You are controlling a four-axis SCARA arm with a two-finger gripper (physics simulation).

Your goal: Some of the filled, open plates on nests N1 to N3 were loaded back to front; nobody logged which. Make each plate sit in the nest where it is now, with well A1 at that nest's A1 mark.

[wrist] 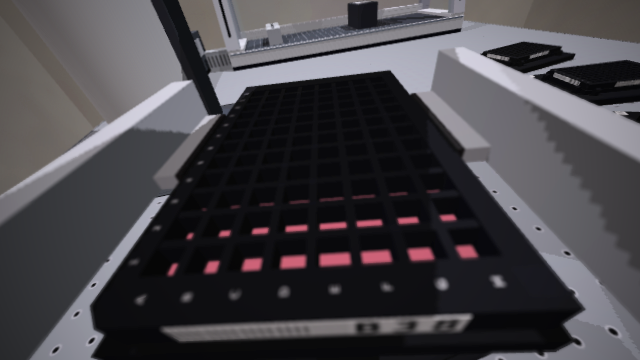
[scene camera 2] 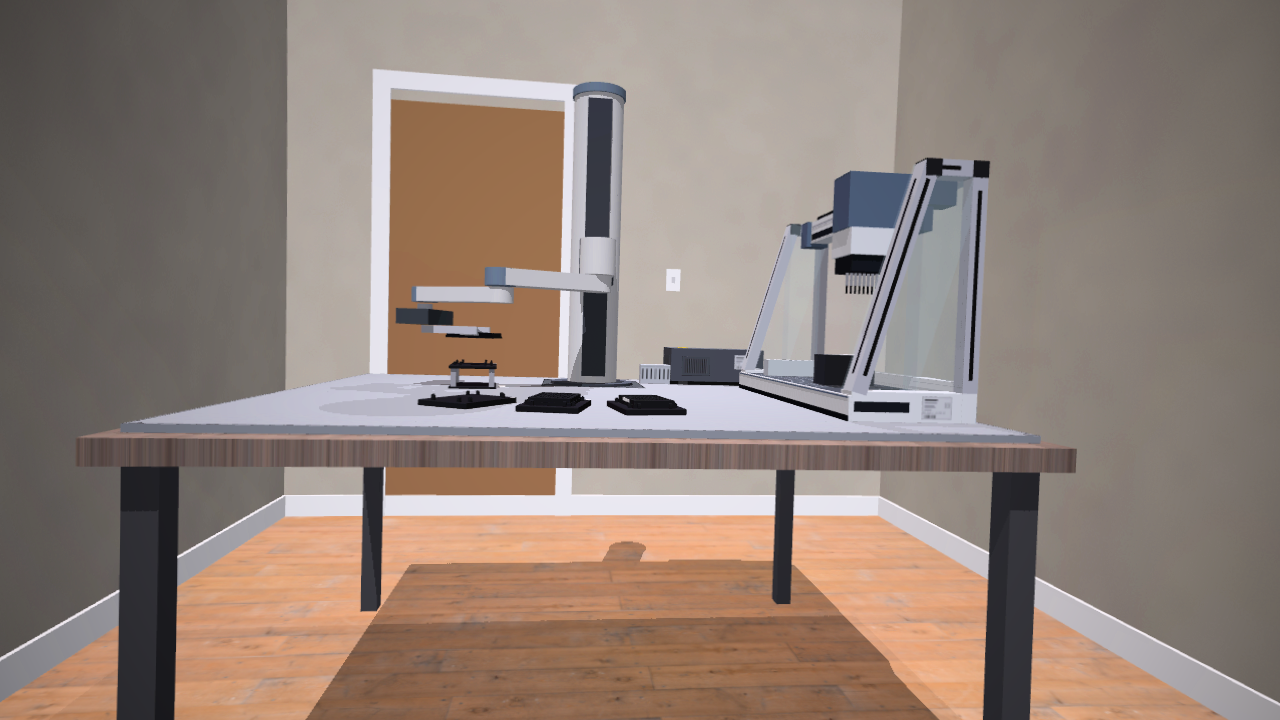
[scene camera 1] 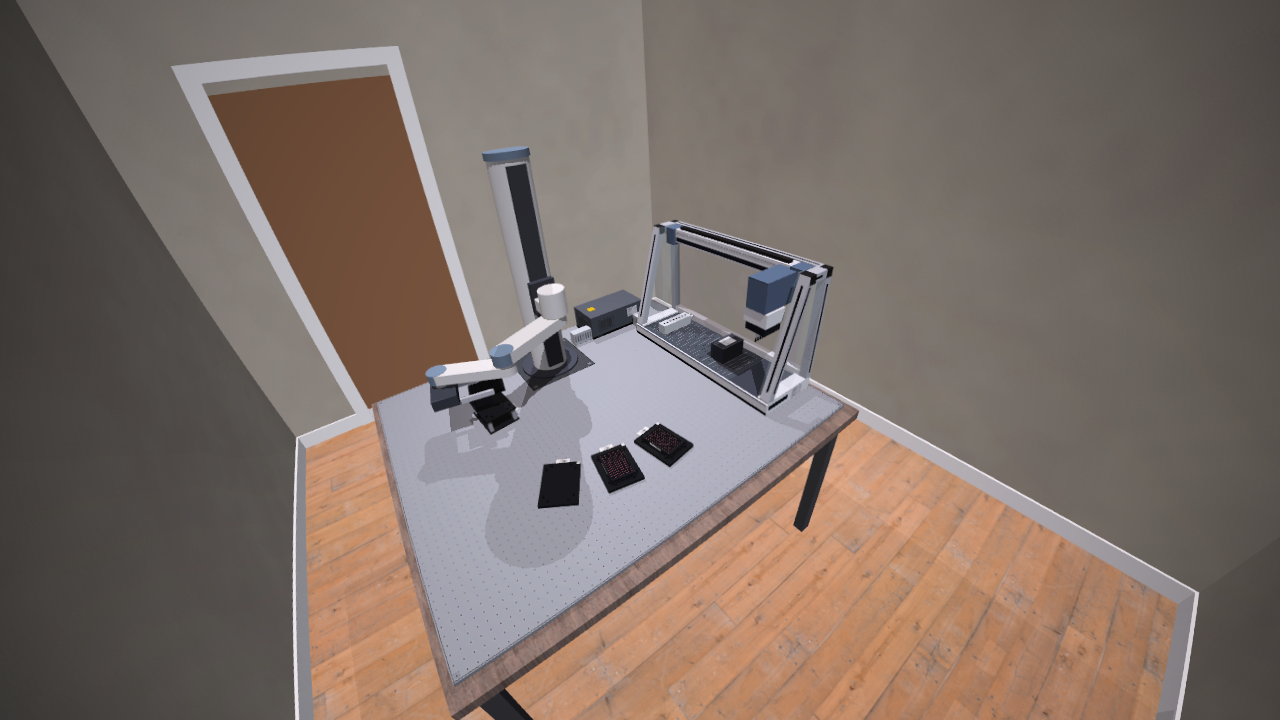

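My gripper (scene camera 1: 487, 392) (scene camera 2: 474, 334) (wrist: 314, 90) is shut on an open black plate (scene camera 2: 483, 335) (wrist: 332, 177) with pink wells, held level above the raised black stand (scene camera 1: 497, 415) (scene camera 2: 472, 365). In the wrist view its B38 label and letters A to H face the camera, with A at the near left. At the table's front, the left nest (scene camera 1: 559, 484) (scene camera 2: 467, 401) bears no plate. Filled plates sit on the middle nest, plate (scene camera 1: 617, 462) (scene camera 2: 553, 398) (wrist: 595, 77), and right nest, plate (scene camera 1: 664, 440) (scene camera 2: 646, 400) (wrist: 522, 52). Their A1 marks are too small to read.
A gantry liquid handler (scene camera 1: 735, 254) (scene camera 2: 895, 409) stands on the right of the table, with a black block (scene camera 1: 726, 347) (scene camera 2: 832, 368) (wrist: 362, 15) on its deck. A dark grey box (scene camera 1: 608, 315) (scene camera 2: 702, 365) stands behind. The arm's column (scene camera 1: 514, 232) (scene camera 2: 615, 179) rises at the back.
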